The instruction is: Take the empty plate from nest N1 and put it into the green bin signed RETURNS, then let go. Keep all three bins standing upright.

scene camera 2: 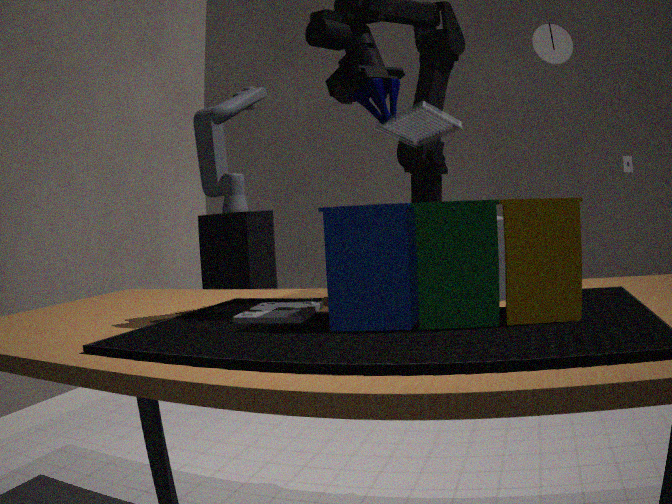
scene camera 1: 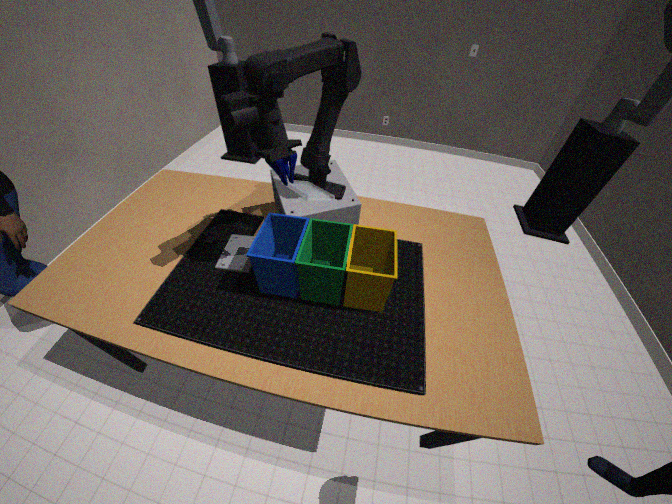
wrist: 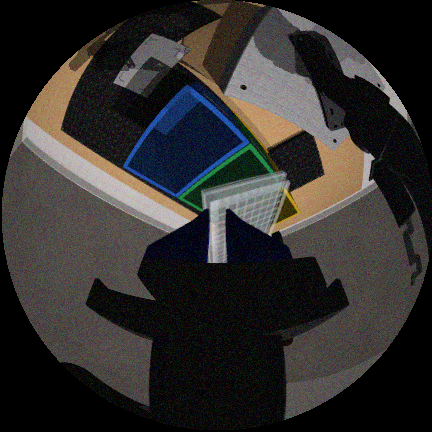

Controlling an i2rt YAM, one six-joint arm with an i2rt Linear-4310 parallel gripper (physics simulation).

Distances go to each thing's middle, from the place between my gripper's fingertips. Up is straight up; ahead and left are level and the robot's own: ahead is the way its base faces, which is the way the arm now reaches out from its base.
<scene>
Right now the gridded plate (scene camera 2: 422, 123) is 5 cm to the left of my hand and 1 cm below it. From my hand the other things lie so: green bin (scene camera 2: 456, 241) 23 cm below, 11 cm to the left, 4 cm ahead; then blue bin (scene camera 2: 371, 261) 23 cm below, 5 cm ahead, 2 cm to the right; then yellow bin (scene camera 2: 543, 254) 25 cm to the left, 23 cm below, 3 cm ahead.
</scene>
